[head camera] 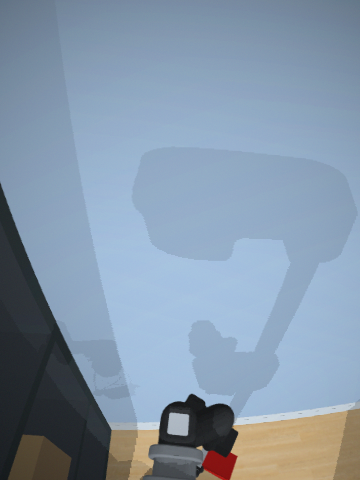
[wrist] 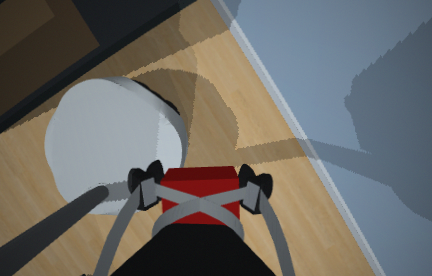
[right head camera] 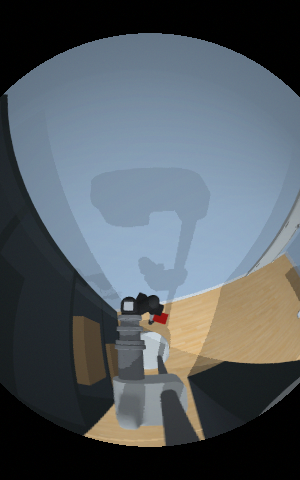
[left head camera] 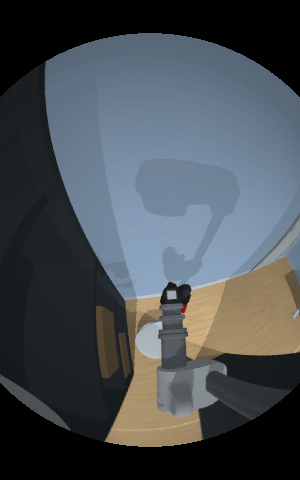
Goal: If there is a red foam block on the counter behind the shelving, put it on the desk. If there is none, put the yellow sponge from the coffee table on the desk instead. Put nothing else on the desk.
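Seen in the pictures: gripper, between the fingertips: (wrist: 201, 178) (right head camera: 153, 315); robot's base, origin of its link: (wrist: 128, 142) (right head camera: 148, 349) (left head camera: 155, 338).
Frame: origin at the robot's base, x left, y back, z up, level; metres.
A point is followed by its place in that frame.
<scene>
The red foam block (head camera: 220, 465) {x -0.119, y -0.229, z 0.730 m} (left head camera: 184, 308) {x -0.146, y -0.222, z 0.729 m} (right head camera: 160, 318) {x -0.119, y -0.230, z 0.730 m} (wrist: 201, 200) is held between the fingertips of my gripper (wrist: 201, 178) {x -0.079, y -0.257, z 0.688 m}. In the wrist view the block sits level between the two black finger pads, above the floor. In the head camera view the block shows at the bottom edge, partly hidden by the dark wrist. My gripper is shut on it. The counter, the desk, the coffee table and the yellow sponge do not show in these views.
Dark shelving (head camera: 30, 310) {x 0.377, y -0.421, z 1.059 m} (left head camera: 70, 250) {x 0.446, y -0.412, z 1.075 m} (right head camera: 45, 250) {x 0.403, y -0.417, z 1.174 m} with brown boxes (head camera: 42, 457) {x 0.340, y -0.185, z 0.748 m} (left head camera: 106, 342) {x 0.315, y -0.005, z 0.724 m} (right head camera: 87, 350) {x 0.316, y -0.010, z 0.739 m} stands close on the left. A blue wall (head camera: 200, 100) {x 0.005, y -0.523, z 1.497 m} is ahead. A dark panel (left head camera: 250, 385) (right head camera: 235, 395) {x -0.478, y 0.384, z 0.791 m} stands at the right. My white base (wrist: 100, 145) {x 0.021, y 0.018, z 0.187 m} is beside the gripper.
</scene>
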